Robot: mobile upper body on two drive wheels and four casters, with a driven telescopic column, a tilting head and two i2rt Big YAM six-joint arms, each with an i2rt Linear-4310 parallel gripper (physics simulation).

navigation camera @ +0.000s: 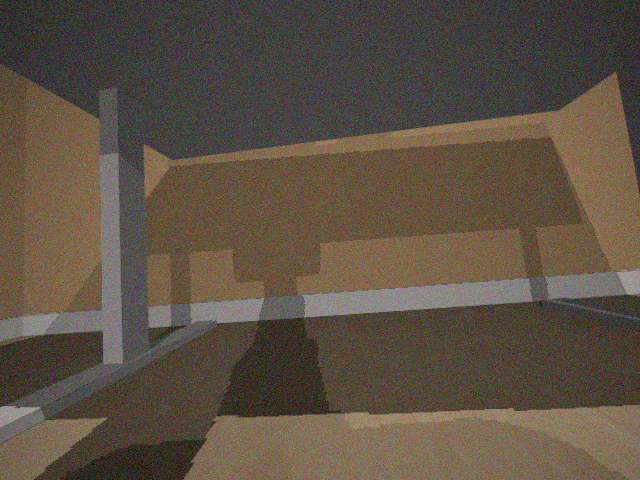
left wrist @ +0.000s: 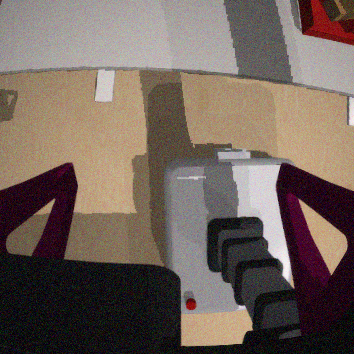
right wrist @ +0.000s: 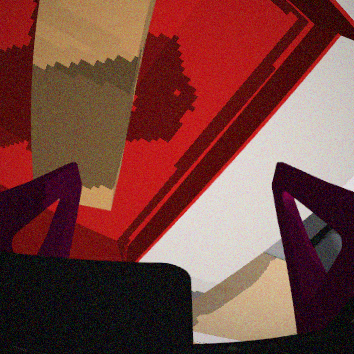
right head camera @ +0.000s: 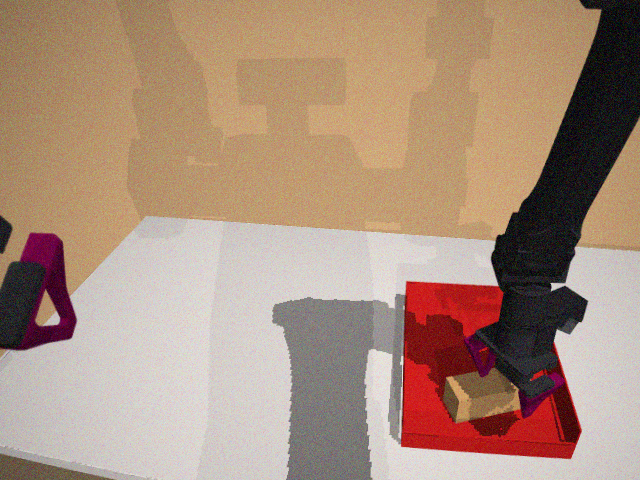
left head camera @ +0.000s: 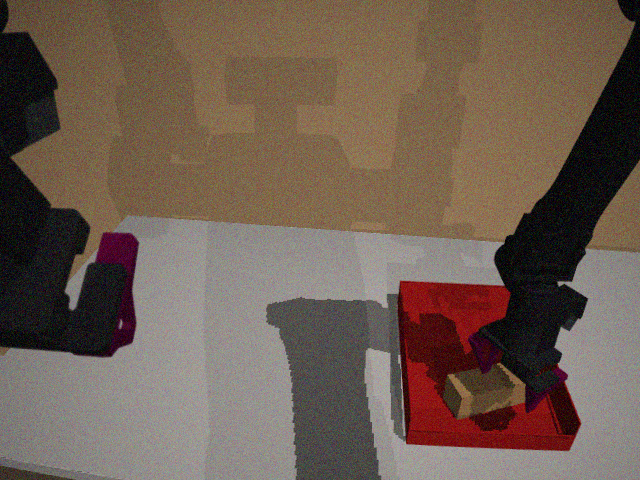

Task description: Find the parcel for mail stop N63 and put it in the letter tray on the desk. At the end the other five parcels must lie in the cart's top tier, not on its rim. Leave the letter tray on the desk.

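Frame: origin at the left arm's base, x ahead, y left, z up, level; metres.
Seen in the pictures: left gripper, fingertip midpoint: (left wrist: 176,173) (right head camera: 11,324) (left head camera: 62,328); right gripper, fingertip midpoint: (right wrist: 176,173) (right head camera: 504,395) (left head camera: 506,391).
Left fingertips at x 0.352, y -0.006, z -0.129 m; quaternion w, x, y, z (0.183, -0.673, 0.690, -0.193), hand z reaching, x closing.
Observation:
Pixels of each thing's middle, then the offset from my left fingertips to it. Level surfaces: height alone.
- tan box-shaped parcel at the middle of its body: (right wrist: 88,91) (right head camera: 487,392) (left head camera: 486,388) (left wrist: 349,6) dx +0.367, dy -0.436, dz -0.429 m
- red letter tray at the middle of its body: (right head camera: 477,358) (left head camera: 474,355) dx +0.442, dy -0.430, dz -0.425 m
- white desk at its surface level: dz -0.458 m
A tan box-shaped parcel (left head camera: 488,397) (right head camera: 483,400) (right wrist: 87,100) lies inside the red letter tray (left head camera: 485,440) (right head camera: 480,448) (left wrist: 325,35) (right wrist: 242,125), towards its front right part in the head views. No label can be read on it. My right gripper (left head camera: 506,391) (right head camera: 504,395) (right wrist: 176,173) is open and empty, low over the tray at the parcel's right end; in the right wrist view its left fingertip overlaps the parcel. My left gripper (left wrist: 176,173) is open and empty, left of and well away from the tray. The cart and the other parcels do not show.
The tray stands on the white desk (left head camera: 248,361) (right head camera: 248,335) (left wrist: 100,35), which has a tan wall (left head camera: 289,31) (right head camera: 289,31) behind it. A desk leg (left wrist: 104,86) and my grey base (left wrist: 192,260) show below the desk edge. A pale post (navigation camera: 111,248) stands in the navigation view.

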